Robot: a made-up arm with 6 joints. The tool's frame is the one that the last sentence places.
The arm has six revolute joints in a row. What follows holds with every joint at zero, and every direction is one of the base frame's.
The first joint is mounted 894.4 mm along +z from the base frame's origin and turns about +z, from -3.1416 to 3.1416 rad.
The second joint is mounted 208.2 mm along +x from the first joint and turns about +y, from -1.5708 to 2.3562 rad.
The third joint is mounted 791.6 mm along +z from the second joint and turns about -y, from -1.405 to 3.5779 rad.
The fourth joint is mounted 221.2 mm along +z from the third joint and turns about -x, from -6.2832 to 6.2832 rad.
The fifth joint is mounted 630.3 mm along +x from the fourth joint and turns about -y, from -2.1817 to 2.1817 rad.
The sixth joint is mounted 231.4 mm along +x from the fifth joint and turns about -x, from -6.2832 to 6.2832 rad.
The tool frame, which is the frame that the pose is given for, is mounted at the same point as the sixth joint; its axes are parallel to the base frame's.
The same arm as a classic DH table. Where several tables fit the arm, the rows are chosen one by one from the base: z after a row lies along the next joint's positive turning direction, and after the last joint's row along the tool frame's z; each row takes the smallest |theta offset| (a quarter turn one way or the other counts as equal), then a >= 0, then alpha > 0; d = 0 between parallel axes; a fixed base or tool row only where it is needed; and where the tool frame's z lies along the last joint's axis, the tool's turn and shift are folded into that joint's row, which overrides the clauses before.
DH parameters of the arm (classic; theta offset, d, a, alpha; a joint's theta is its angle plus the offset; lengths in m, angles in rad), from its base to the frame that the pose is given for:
joint 1: 0 0.8944 0.2082 -1.5708
joint 2: -1.5708 0 0.7916 3.1416
joint 3: 0 0 0.2212 -1.5708
joint 4: 0 -0.6303 0 1.5708
joint 5: 0 0 0 -1.5708
joint 6: 1.5708 -0.2314 0 1.5708
tool (fixed): -1.5708 0 0 0
Joint limits (rad, base to tool): -3.1416..3.1416 -1.5708..2.3562 -1.405..3.5779 -6.2832..6.2832 -2.1817..2.1817 -6.2832..6.2832

